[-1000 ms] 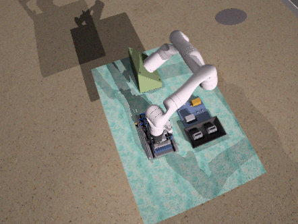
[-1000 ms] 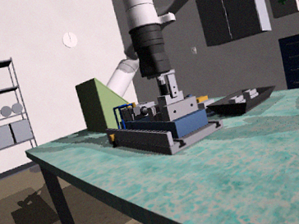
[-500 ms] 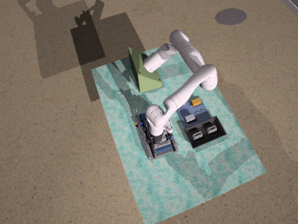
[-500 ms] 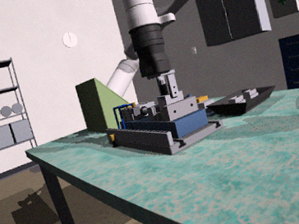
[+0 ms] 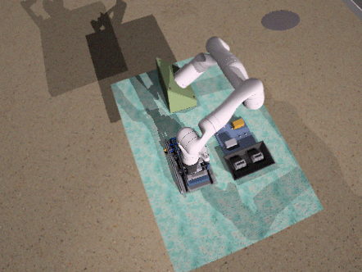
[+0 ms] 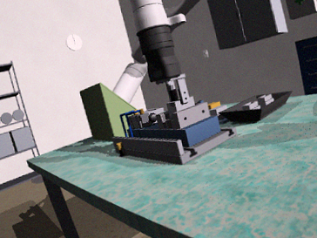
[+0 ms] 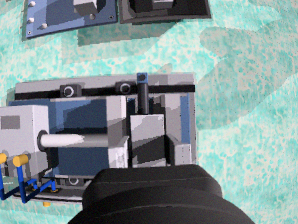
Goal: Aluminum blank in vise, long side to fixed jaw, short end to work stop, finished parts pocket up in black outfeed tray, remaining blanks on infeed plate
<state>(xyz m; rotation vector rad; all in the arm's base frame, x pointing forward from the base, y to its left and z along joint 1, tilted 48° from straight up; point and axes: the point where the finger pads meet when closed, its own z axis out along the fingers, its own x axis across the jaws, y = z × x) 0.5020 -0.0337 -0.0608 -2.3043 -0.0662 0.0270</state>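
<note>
The gray blank lies 30 mm below my hand. From my hand the other things lie so: fixed jaw: 50 mm below, 30 mm ahead; blue infeed plate: 270 mm to the left, 150 mm behind, 120 mm below; vise: 90 mm below, 70 mm behind.
</note>
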